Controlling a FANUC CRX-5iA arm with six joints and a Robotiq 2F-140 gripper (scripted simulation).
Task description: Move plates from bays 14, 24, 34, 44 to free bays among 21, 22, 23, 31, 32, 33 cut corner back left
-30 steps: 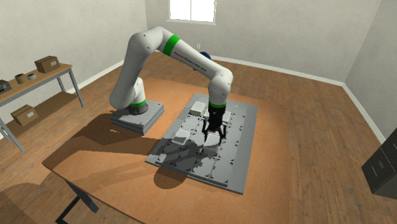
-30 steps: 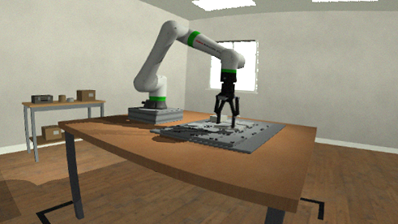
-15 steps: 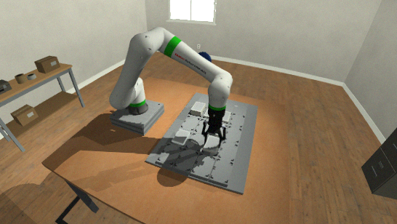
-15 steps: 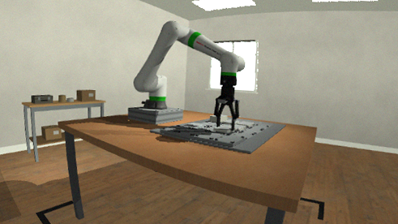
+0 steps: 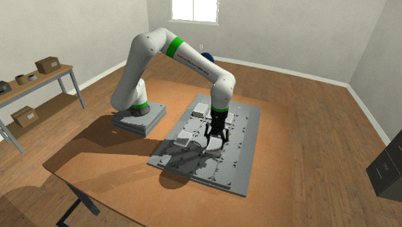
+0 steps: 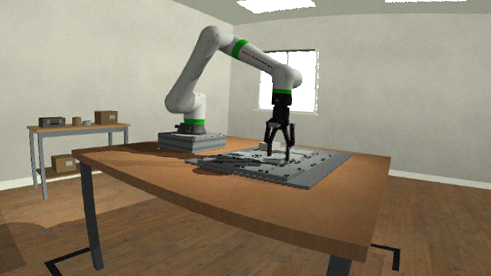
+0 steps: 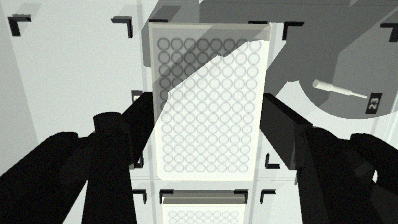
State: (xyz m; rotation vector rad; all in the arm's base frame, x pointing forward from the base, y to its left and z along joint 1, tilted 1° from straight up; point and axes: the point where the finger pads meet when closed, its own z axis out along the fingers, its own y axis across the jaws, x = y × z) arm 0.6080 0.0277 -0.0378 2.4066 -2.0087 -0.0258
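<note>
Now: the bay label 43 6 cm ahead of my hand, 4 cm below it and 1 cm to the left of it. From my hand the other things lie so: sealed 96-well plate (21 cm behind, 4 cm to the right, 4 cm below); sealed deep-well block (28 cm to the left, 27 cm behind, 2 cm below).
</note>
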